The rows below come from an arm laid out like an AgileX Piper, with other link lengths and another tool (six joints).
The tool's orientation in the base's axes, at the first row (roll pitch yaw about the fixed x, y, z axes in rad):
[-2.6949 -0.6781 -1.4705]
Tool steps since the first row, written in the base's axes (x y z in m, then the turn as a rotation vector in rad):
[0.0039 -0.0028 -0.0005 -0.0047 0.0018 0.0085]
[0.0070 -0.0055 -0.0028 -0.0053 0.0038 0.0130]
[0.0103 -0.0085 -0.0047 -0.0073 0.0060 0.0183]
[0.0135 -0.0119 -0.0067 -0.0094 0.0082 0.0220]
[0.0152 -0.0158 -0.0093 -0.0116 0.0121 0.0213]
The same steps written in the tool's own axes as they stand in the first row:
[0.0022 -0.0022 0.0037 0.0036 0.0006 -0.0092]
[0.0031 -0.0032 0.0082 0.0048 -0.0011 -0.0137]
[0.0044 -0.0043 0.0127 0.0063 -0.0020 -0.0195]
[0.0061 -0.0052 0.0175 0.0067 -0.0022 -0.0243]
[0.0076 -0.0044 0.0221 0.0031 -0.0014 -0.0269]

